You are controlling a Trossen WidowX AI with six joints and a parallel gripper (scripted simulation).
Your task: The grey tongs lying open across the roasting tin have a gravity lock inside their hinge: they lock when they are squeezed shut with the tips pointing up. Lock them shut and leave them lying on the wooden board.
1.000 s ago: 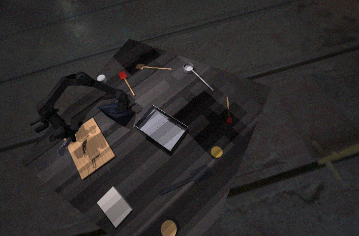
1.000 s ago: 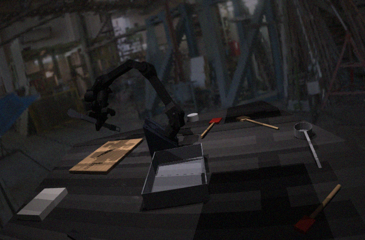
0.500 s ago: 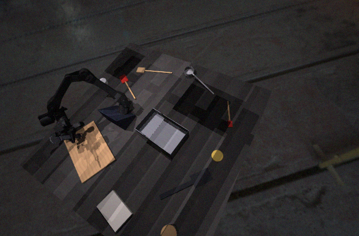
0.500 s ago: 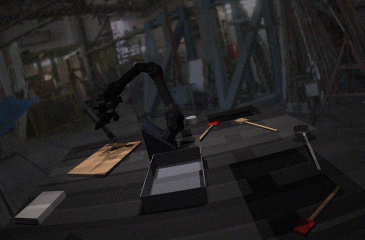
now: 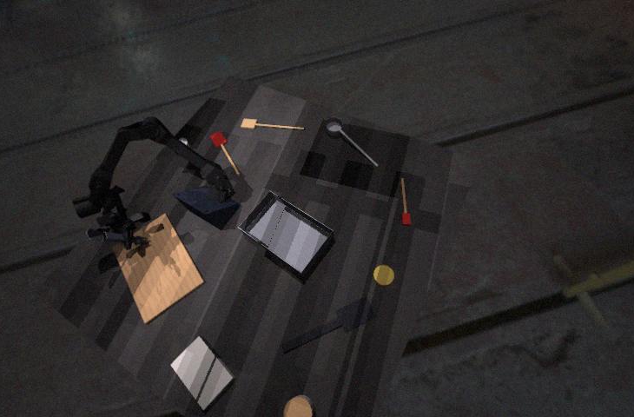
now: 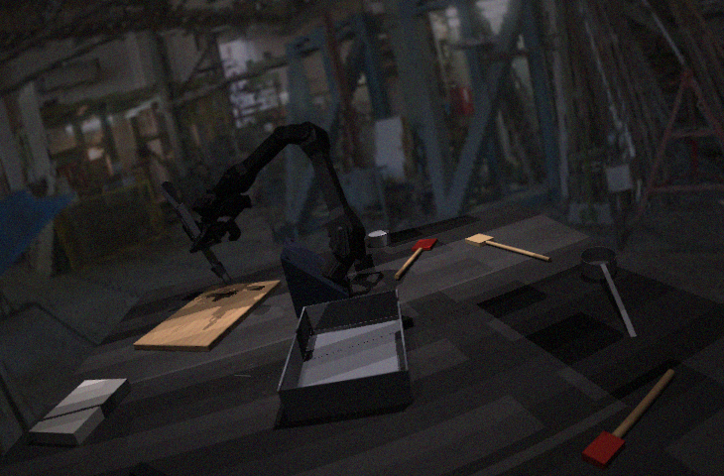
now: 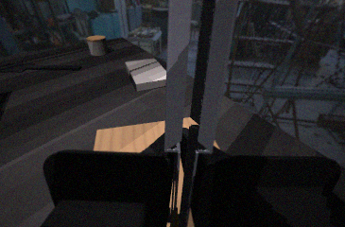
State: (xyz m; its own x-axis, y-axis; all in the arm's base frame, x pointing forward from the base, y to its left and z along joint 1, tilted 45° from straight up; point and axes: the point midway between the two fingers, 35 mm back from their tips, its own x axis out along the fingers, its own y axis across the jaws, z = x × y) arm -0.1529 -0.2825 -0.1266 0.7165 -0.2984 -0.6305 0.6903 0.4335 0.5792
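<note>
My gripper tip is now 170 mm above the wooden board. Round my gripper tip: dark spatula 710 mm ahead, 170 mm below, 50 mm to the left; white slab 370 mm ahead, 240 mm to the right, 160 mm below; roasting tin 420 mm ahead, 290 mm to the left, 150 mm below.
</note>
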